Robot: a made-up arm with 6 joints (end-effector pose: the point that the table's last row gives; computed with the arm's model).
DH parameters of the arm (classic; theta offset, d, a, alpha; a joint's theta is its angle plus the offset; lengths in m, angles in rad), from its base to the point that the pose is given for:
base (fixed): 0 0.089 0 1.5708
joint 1: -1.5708 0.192 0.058 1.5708
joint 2: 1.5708 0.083 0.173 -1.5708
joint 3: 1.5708 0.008 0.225 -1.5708
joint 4: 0 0.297 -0.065 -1.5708
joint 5: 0 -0.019 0.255 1.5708
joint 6: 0 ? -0.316 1.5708
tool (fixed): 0 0.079 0 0
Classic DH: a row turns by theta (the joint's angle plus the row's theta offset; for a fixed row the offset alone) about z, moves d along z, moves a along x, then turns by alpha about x.
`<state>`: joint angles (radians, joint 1 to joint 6).
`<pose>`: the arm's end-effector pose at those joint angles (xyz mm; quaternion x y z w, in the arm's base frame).
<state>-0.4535 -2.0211 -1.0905 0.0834 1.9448 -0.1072</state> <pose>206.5 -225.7 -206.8 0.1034 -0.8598 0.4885 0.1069</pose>
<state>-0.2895 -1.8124 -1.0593 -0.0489 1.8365 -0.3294</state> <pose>253.8 -169.1 -114.6 -0.0944 0.7655 -0.6309 0.0836</pose>
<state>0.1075 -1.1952 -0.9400 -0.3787 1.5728 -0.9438</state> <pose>270.8 -29.8 -141.9 -0.1540 0.2172 -0.8866 0.3782</pose>
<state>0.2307 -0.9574 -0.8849 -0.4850 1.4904 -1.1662</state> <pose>307.1 -77.2 -216.8 -0.2020 -0.0241 -0.9116 0.3573</pose>
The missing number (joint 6, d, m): -0.085
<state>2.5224 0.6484 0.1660 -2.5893 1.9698 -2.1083</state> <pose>-465.8 -175.0 336.9 -0.7406 -0.0287 -0.0993 0.6639</pose>
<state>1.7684 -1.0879 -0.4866 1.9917 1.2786 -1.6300</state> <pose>49.4 -423.3 43.5 -0.1009 -0.5719 0.0344 0.8134</pose>
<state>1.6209 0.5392 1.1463 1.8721 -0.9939 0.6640</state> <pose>355.9 82.3 -49.8 -0.3176 0.6912 -0.0033 0.6492</pose>
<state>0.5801 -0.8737 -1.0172 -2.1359 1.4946 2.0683</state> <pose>78.4 -227.8 -402.2 0.8132 -0.3927 0.0540 0.4262</pose>
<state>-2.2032 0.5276 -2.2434 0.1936 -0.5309 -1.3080</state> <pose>-8.3 -779.6 114.4 -0.7036 0.1219 0.2112 0.6674</pose>
